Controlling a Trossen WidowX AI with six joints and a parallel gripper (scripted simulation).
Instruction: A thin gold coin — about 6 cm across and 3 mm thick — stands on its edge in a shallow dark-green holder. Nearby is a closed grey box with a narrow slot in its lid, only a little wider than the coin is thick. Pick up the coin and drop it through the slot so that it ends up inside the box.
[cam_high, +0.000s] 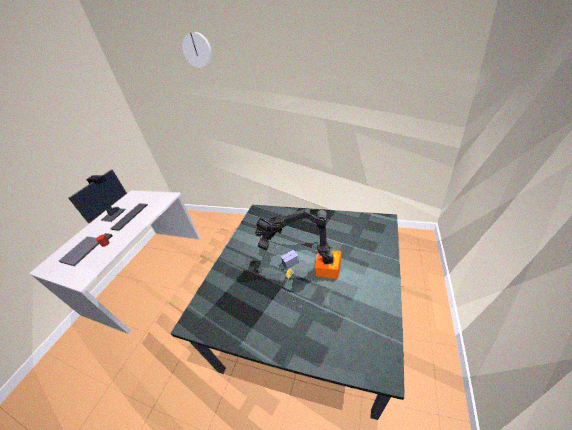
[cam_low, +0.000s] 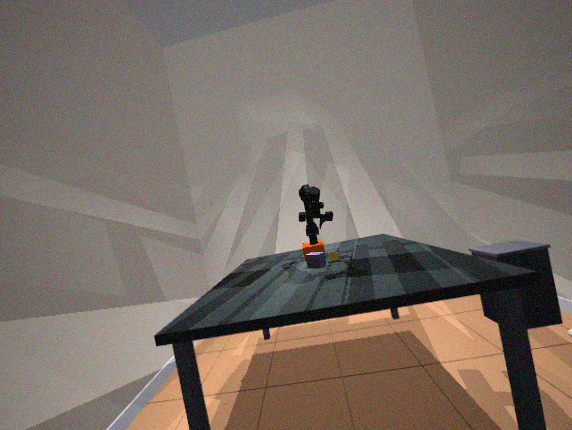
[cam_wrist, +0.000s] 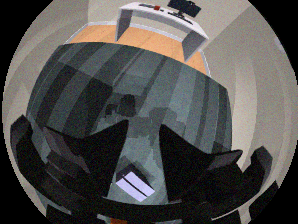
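The gold coin lies 180 mm behind my gripper tip, 90 mm to the left of it and 200 mm below it.
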